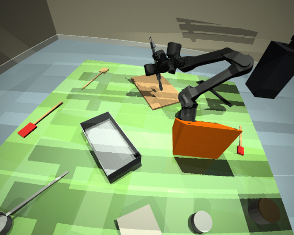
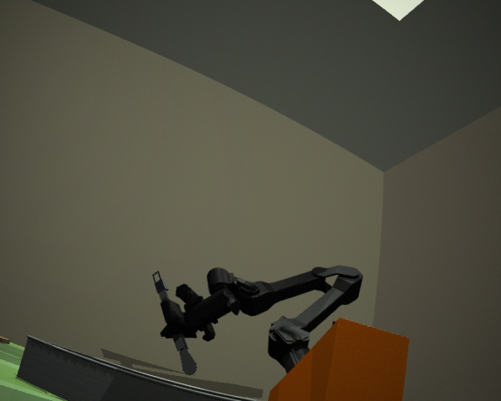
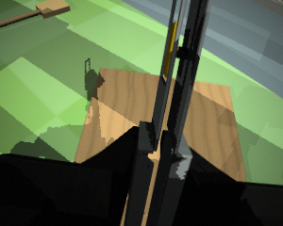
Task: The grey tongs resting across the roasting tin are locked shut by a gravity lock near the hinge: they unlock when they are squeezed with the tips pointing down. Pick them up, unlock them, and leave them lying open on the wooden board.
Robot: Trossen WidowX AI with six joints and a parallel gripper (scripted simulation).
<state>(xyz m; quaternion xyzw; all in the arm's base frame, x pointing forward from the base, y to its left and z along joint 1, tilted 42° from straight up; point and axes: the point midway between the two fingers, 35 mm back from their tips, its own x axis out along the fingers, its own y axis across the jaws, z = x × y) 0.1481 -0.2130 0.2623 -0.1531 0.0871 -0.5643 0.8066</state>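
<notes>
The wooden board is 30 mm behind my gripper tip, 20 mm to the right of it and 150 mm below it. The rest, counted from my gripper tip: roasting tin: 190 mm ahead, 450 mm to the left, 130 mm below; red spatula: 610 mm ahead, 340 mm to the left, 150 mm below; black spatula: 440 mm behind, 60 mm to the right, 160 mm below.
</notes>
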